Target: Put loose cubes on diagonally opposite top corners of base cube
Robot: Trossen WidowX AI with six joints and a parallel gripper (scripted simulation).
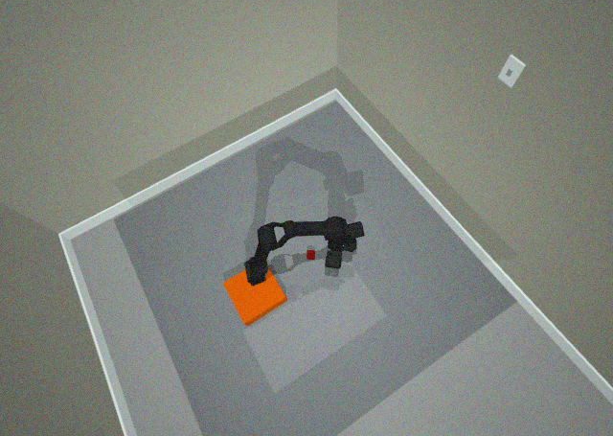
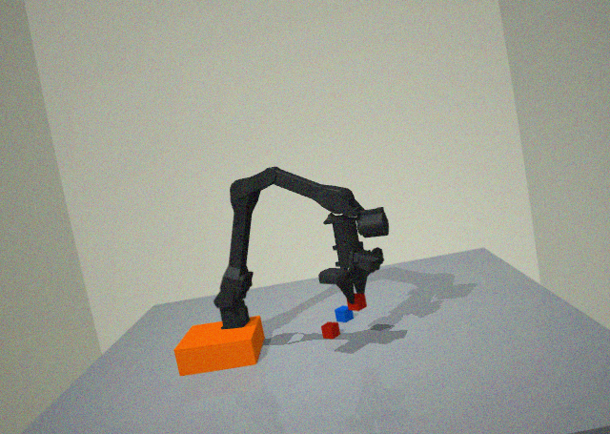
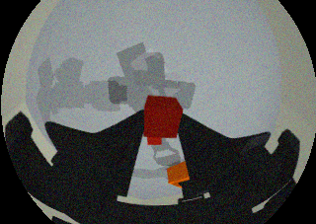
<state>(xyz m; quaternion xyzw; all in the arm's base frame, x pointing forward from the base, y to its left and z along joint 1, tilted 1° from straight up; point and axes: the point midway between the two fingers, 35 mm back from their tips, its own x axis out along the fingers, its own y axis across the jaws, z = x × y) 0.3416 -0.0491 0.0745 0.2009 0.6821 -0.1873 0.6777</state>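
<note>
My gripper tip is 180 mm to the right of the blue cube, 80 mm above it and 70 mm past it.
</note>
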